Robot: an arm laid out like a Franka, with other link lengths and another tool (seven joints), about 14 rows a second.
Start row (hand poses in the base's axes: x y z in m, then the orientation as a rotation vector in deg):
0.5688, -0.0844, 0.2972, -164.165, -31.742, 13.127
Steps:
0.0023, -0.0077, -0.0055, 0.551, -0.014, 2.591
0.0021, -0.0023, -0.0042, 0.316, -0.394, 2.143
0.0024, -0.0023, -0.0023, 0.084, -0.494, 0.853
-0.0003, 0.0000, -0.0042, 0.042, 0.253, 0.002
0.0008, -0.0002, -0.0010, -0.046, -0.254, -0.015
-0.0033, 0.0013, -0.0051, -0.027, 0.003, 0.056
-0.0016, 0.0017, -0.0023, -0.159, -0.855, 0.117
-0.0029, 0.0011, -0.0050, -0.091, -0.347, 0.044
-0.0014, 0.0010, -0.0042, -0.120, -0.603, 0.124
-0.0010, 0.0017, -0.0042, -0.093, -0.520, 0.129
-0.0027, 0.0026, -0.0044, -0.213, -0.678, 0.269
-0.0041, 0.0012, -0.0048, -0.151, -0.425, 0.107
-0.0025, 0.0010, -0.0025, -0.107, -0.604, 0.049
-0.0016, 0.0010, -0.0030, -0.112, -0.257, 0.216
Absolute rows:
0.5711, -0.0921, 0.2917, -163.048, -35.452, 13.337
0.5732, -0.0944, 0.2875, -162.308, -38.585, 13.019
0.5756, -0.0967, 0.2852, -162.138, -39.901, 12.435
0.5753, -0.0967, 0.2810, -162.021, -39.847, 12.772
0.5761, -0.0969, 0.2800, -162.146, -39.882, 12.433
0.5728, -0.0956, 0.2749, -162.155, -39.964, 12.457
0.5712, -0.0939, 0.2726, -162.527, -40.323, 11.342
0.5683, -0.0928, 0.2676, -162.702, -40.466, 10.898
0.5669, -0.0918, 0.2634, -162.953, -40.778, 10.117
0.5659, -0.0901, 0.2592, -163.150, -41.078, 9.441
0.5632, -0.0875, 0.2548, -163.457, -41.624, 8.609
0.5591, -0.0863, 0.2500, -163.683, -41.880, 8.083
0.5566, -0.0853, 0.2475, -163.933, -42.081, 7.276
0.5550, -0.0843, 0.2445, -164.036, -42.457, 6.986

